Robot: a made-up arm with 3 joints.
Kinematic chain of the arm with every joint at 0, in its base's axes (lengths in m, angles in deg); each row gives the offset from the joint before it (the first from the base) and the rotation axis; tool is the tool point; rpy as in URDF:
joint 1: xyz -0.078 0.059 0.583 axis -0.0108 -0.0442 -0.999
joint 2: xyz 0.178 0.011 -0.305 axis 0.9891 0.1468 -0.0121
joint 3: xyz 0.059 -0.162 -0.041 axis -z
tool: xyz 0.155 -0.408 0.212 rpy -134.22 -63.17 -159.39
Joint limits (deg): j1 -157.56..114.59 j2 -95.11..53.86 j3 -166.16..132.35
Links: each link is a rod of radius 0.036 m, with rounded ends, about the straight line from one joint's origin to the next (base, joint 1, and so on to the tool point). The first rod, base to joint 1, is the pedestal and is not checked.
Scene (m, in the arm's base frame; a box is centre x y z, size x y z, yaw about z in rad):
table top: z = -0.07
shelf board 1: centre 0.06 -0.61 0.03 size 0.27 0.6 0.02 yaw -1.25
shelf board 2: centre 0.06 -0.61 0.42 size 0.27 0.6 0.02 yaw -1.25
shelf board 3: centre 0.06 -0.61 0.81 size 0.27 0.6 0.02 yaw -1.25
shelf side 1: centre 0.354 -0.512 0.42 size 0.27 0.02 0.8 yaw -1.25
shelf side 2: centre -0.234 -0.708 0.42 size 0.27 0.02 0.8 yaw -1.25
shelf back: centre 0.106 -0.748 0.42 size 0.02 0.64 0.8 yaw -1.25
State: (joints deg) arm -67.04 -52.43 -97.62
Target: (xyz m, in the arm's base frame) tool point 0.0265 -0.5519 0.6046
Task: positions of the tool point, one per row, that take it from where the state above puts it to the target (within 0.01 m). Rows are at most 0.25 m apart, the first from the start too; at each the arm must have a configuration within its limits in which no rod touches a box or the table.
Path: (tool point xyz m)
1: 0.1506 0.6647 0.4955
2: 0.3226 0.5553 0.5964
3: 0.4414 0.3746 0.6737
4: 0.4819 0.1551 0.7192
5: 0.4357 -0.0625 0.7303
6: 0.3131 -0.2373 0.7094
7: 0.1413 -0.3375 0.6640
8: -0.0412 -0.3481 0.6046
9: -0.0067 -0.4223 0.6194
10: 0.0162 -0.4918 0.6186
11: 0.0264 -0.5519 0.6046

